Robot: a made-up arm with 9 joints. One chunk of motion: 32 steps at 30 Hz.
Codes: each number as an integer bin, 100 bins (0 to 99) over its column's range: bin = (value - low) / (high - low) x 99, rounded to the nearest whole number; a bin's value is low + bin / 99 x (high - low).
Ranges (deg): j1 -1.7..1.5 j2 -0.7..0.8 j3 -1..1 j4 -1..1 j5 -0.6..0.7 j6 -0.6..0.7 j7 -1.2..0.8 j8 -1.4..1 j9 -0.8..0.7
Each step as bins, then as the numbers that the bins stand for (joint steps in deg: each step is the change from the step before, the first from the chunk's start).
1 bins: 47 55 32 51 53 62 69 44 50
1 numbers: -0.181 0.133 -0.354 0.030 0.096 0.214 0.194 -0.333 -0.042
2 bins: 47 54 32 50 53 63 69 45 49
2 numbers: -0.181 0.118 -0.354 0.010 0.096 0.227 0.194 -0.309 -0.058
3 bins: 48 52 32 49 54 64 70 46 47
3 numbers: -0.148 0.088 -0.354 -0.010 0.109 0.240 0.214 -0.285 -0.088
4 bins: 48 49 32 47 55 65 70 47 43
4 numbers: -0.148 0.042 -0.354 -0.051 0.122 0.254 0.214 -0.261 -0.148
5 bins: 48 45 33 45 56 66 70 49 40
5 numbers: -0.148 -0.018 -0.333 -0.091 0.135 0.267 0.214 -0.212 -0.194
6 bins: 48 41 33 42 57 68 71 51 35
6 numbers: -0.148 -0.079 -0.333 -0.152 0.148 0.293 0.234 -0.164 -0.270
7 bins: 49 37 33 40 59 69 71 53 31
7 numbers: -0.116 -0.139 -0.333 -0.192 0.175 0.306 0.234 -0.115 -0.330
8 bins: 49 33 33 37 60 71 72 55 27
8 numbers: -0.116 -0.200 -0.333 -0.253 0.188 0.332 0.255 -0.067 -0.391
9 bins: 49 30 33 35 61 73 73 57 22
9 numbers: -0.116 -0.245 -0.333 -0.293 0.201 0.359 0.275 -0.018 -0.467
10 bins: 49 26 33 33 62 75 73 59 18
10 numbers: -0.116 -0.306 -0.333 -0.333 0.214 0.385 0.275 0.030 -0.527
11 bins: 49 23 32 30 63 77 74 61 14
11 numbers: -0.116 -0.352 -0.354 -0.394 0.227 0.411 0.295 0.079 -0.588
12 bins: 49 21 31 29 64 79 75 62 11
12 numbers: -0.116 -0.382 -0.374 -0.414 0.240 0.437 0.315 0.103 -0.633
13 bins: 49 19 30 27 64 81 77 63 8
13 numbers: -0.116 -0.412 -0.394 -0.455 0.240 0.464 0.356 0.127 -0.679
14 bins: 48 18 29 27 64 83 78 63 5
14 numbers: -0.148 -0.427 -0.414 -0.455 0.240 0.490 0.376 0.127 -0.724
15 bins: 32 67 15 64 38 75 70 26 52
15 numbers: -0.666 0.315 -0.697 0.293 -0.101 0.385 0.214 -0.770 -0.012
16 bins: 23 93 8 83 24 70 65 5 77
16 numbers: -0.957 0.709 -0.838 0.677 -0.285 0.319 0.113 -1.279 0.367
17 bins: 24 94 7 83 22 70 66 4 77
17 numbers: -0.924 0.724 -0.859 0.677 -0.311 0.319 0.133 -1.303 0.367
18 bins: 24 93 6 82 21 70 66 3 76
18 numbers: -0.924 0.709 -0.879 0.657 -0.324 0.319 0.133 -1.327 0.352
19 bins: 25 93 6 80 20 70 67 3 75
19 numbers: -0.892 0.709 -0.879 0.616 -0.337 0.319 0.154 -1.327 0.336
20 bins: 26 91 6 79 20 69 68 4 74
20 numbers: -0.860 0.679 -0.879 0.596 -0.337 0.306 0.174 -1.303 0.321
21 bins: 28 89 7 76 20 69 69 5 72
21 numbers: -0.795 0.648 -0.859 0.535 -0.337 0.306 0.194 -1.279 0.291
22 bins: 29 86 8 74 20 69 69 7 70
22 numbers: -0.763 0.603 -0.838 0.495 -0.337 0.306 0.194 -1.230 0.261
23 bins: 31 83 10 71 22 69 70 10 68
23 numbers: -0.698 0.558 -0.798 0.434 -0.311 0.306 0.214 -1.158 0.230
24 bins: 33 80 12 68 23 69 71 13 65
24 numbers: -0.633 0.512 -0.758 0.374 -0.298 0.306 0.234 -1.085 0.185
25 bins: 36 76 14 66 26 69 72 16 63
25 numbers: -0.536 0.452 -0.717 0.333 -0.259 0.306 0.255 -1.012 0.155
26 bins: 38 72 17 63 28 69 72 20 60
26 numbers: -0.472 0.391 -0.657 0.273 -0.232 0.306 0.255 -0.915 0.109
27 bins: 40 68 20 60 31 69 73 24 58
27 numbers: -0.407 0.330 -0.596 0.212 -0.193 0.306 0.275 -0.818 0.079
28 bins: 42 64 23 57 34 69 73 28 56
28 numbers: -0.342 0.270 -0.535 0.152 -0.154 0.306 0.275 -0.721 0.048
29 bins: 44 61 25 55 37 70 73 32 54
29 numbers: -0.278 0.224 -0.495 0.111 -0.114 0.319 0.275 -0.624 0.018
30 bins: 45 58 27 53 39 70 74 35 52
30 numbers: -0.245 0.179 -0.455 0.071 -0.088 0.319 0.295 -0.552 -0.012
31 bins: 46 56 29 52 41 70 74 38 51
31 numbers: -0.213 0.148 -0.414 0.051 -0.062 0.319 0.295 -0.479 -0.027
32 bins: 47 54 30 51 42 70 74 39 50
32 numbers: -0.181 0.118 -0.394 0.030 -0.048 0.319 0.295 -0.455 -0.042
